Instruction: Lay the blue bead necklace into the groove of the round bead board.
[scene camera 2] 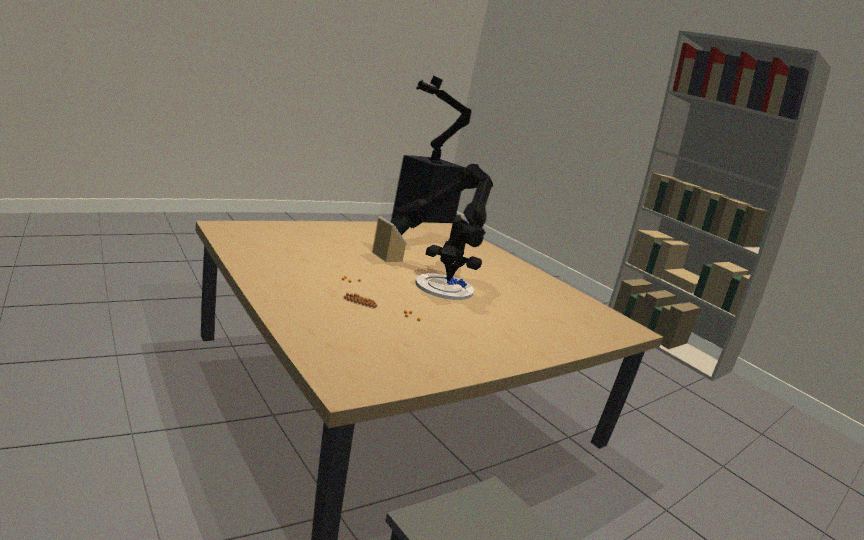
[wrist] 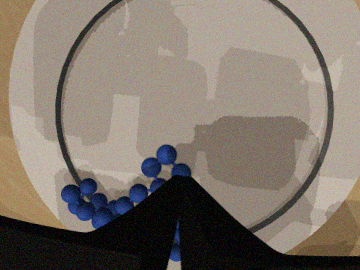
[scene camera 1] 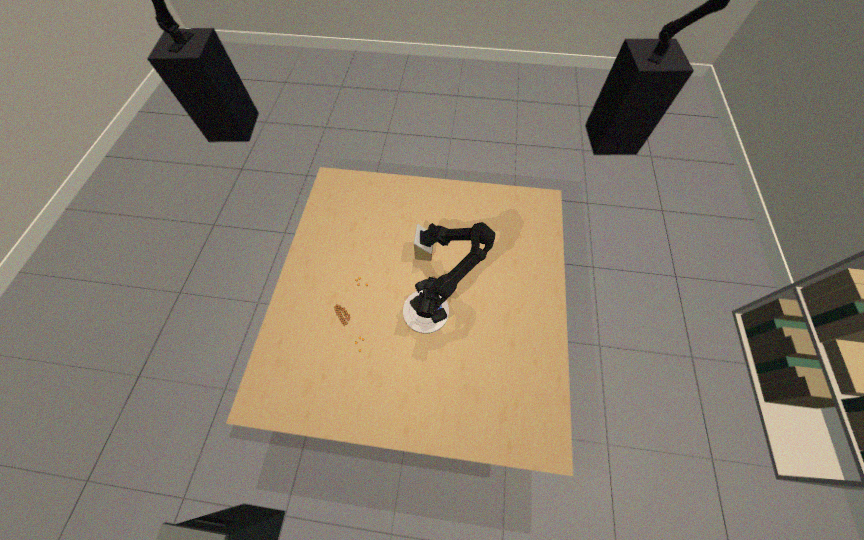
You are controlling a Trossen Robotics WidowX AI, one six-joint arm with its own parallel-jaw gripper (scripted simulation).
In view: my gripper [scene camera 2: 448,280], a round white bead board [wrist: 224,91] and a round white bead board [wrist: 282,26].
My gripper is seen too in the wrist view [wrist: 181,184].
